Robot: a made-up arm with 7 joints.
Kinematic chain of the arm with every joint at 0, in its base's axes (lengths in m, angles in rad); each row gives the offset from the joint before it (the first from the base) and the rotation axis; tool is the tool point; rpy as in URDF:
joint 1: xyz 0 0 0.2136 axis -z
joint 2: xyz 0 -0.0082 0.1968 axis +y
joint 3: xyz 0 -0.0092 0.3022 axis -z
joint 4: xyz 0 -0.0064 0.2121 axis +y
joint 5: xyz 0 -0.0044 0.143 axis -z
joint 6: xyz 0 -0.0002 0.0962 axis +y
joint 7: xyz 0 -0.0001 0.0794 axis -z
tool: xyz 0 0 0 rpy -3.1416 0 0
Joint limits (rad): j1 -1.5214..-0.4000 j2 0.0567..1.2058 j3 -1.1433..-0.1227 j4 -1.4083..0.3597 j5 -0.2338..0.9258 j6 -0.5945..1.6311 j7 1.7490..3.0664
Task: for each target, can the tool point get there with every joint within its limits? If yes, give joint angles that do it. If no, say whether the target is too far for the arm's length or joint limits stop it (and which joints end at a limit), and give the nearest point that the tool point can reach.
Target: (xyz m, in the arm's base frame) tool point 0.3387 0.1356 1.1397
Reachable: yes | joints -0.6629 0.5482 -0.5226 -0.4570 0.6571 0.4577 2.5811
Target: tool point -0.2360 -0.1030 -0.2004
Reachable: no: joint limits stop it (at a limit: joint 1, joint 2, joint 4, joint 6) | nearest point -0.0142 0.7118 0.5293 | short by 1.116 m
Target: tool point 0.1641 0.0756 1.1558
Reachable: yes | joints -1.3583 0.4007 -0.5980 -0.7324 0.4631 -0.3894 2.2487
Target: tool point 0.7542 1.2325 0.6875
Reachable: no: too far | nearest point 0.4165 0.6807 0.6251 | short by 0.650 m
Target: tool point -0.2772 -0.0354 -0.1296
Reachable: no: joint limits stop it (at a limit: joint 1, joint 2, joint 4, joint 6) | nearest point -0.0286 0.7098 0.5364 | short by 1.030 m
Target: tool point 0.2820 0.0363 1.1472
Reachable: yes | joints -0.6774 0.3975 -0.9972 -0.7122 0.1358 0.8791 2.6786
